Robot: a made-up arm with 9 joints. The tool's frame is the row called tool.
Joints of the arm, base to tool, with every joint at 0 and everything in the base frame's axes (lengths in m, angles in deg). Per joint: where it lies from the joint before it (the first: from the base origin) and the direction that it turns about. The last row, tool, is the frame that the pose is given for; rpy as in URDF.
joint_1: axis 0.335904 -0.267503 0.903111 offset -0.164 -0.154 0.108
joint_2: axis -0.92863 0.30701 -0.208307 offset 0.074 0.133 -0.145
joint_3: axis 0 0 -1 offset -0.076 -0.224 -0.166
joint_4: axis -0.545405 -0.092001 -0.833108 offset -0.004 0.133 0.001
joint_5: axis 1 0 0 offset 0.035 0.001 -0.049
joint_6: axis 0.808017 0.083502 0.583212 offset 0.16 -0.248 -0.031
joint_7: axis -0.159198 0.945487 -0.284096 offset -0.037 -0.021 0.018
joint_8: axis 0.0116 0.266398 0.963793 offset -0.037 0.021 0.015
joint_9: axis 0 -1 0 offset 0.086 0.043 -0.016
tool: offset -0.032 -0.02 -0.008 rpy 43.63 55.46 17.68
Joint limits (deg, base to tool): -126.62..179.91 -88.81..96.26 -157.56..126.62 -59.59..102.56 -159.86..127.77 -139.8..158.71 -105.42..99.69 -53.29..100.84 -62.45..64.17
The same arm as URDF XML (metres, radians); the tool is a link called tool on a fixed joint. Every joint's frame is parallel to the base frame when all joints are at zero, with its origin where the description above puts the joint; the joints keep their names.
<robot name="arm">
  <joint name="tool_joint" type="fixed">
    <parent link="link9"/>
    <child link="tool"/>
    <origin xyz="-0.032 -0.02 -0.008" rpy="0.7615 0.968 0.3086"/>
  </joint>
  <joint name="joint_9" type="revolute">
    <parent link="link8"/>
    <child link="link9"/>
    <origin xyz="0.086 0.043 -0.016"/>
    <axis xyz="0 -1 0"/>
    <limit lower="-1.09" upper="1.12"/>
  </joint>
  <joint name="joint_8" type="revolute">
    <parent link="link7"/>
    <child link="link8"/>
    <origin xyz="-0.037 0.021 0.015"/>
    <axis xyz="0.0116 0.266398 0.963793"/>
    <limit lower="-0.9301" upper="1.76"/>
  </joint>
  <joint name="joint_7" type="revolute">
    <parent link="link6"/>
    <child link="link7"/>
    <origin xyz="-0.037 -0.021 0.018"/>
    <axis xyz="-0.159198 0.945487 -0.284096"/>
    <limit lower="-1.8399" upper="1.7399"/>
  </joint>
  <joint name="joint_6" type="revolute">
    <parent link="link5"/>
    <child link="link6"/>
    <origin xyz="0.16 -0.248 -0.031"/>
    <axis xyz="0.808017 0.083502 0.583212"/>
    <limit lower="-2.44" upper="2.77"/>
  </joint>
  <joint name="joint_5" type="revolute">
    <parent link="link4"/>
    <child link="link5"/>
    <origin xyz="0.035 0.001 -0.049"/>
    <axis xyz="1 0 0"/>
    <limit lower="-2.7901" upper="2.23"/>
  </joint>
  <joint name="joint_4" type="revolute">
    <parent link="link3"/>
    <child link="link4"/>
    <origin xyz="-0.004 0.133 0.001"/>
    <axis xyz="-0.545405 -0.092001 -0.833108"/>
    <limit lower="-1.04" upper="1.79"/>
  </joint>
  <joint name="joint_3" type="revolute">
    <parent link="link2"/>
    <child link="link3"/>
    <origin xyz="-0.076 -0.224 -0.166"/>
    <axis xyz="0 0 -1"/>
    <limit lower="-2.7499" upper="2.2099"/>
  </joint>
  <joint name="joint_2" type="revolute">
    <parent link="link1"/>
    <child link="link2"/>
    <origin xyz="0.074 0.133 -0.145"/>
    <axis xyz="-0.92863 0.30701 -0.208307"/>
    <limit lower="-1.55" upper="1.6801"/>
  </joint>
  <joint name="joint_1" type="revolute">
    <parent link="base"/>
    <child link="link1"/>
    <origin xyz="-0.164 -0.154 0.108"/>
    <axis xyz="0.335904 -0.267503 0.903111"/>
    <limit lower="-2.2099" upper="3.14"/>
  </joint>
  <link name="base"/>
  <link name="link1"/>
  <link name="link2"/>
  <link name="link3"/>
  <link name="link4"/>
  <link name="link5"/>
  <link name="link6"/>
  <link name="link7"/>
  <link name="link8"/>
  <link name="link9"/>
  <link name="tool"/>
</robot>

